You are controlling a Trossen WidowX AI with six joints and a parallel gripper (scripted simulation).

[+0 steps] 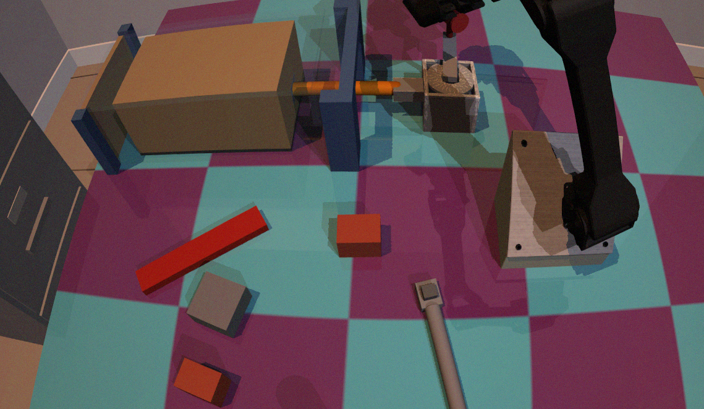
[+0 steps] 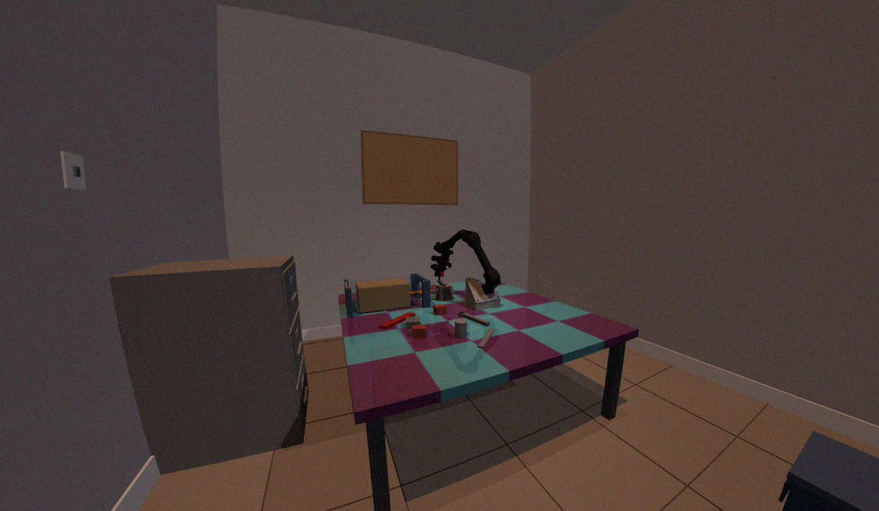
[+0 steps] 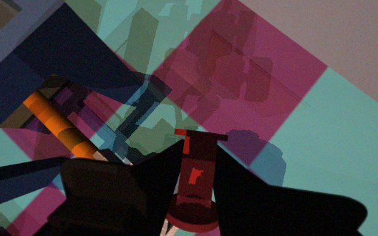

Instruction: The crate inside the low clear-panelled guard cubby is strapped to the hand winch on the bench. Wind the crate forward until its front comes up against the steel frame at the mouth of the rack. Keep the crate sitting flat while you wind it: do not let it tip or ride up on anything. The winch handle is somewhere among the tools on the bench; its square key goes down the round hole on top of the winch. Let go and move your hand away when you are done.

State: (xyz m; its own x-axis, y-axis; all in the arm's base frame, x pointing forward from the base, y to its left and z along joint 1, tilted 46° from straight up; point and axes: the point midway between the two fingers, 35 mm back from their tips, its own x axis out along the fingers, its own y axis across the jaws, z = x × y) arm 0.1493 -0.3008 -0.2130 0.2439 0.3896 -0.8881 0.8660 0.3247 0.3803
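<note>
Now: gripper tip 5 cm to the right of the grey crank handle and 3 cm above it. Also, from my gripper tip: blue steel frame: 16 cm ahead, 10 cm to the left, 3 cm below; red knob: 1 cm behind, 1 cm to the left; grey winch: 1 cm behind, 11 cm to the left, 10 cm below.
</note>
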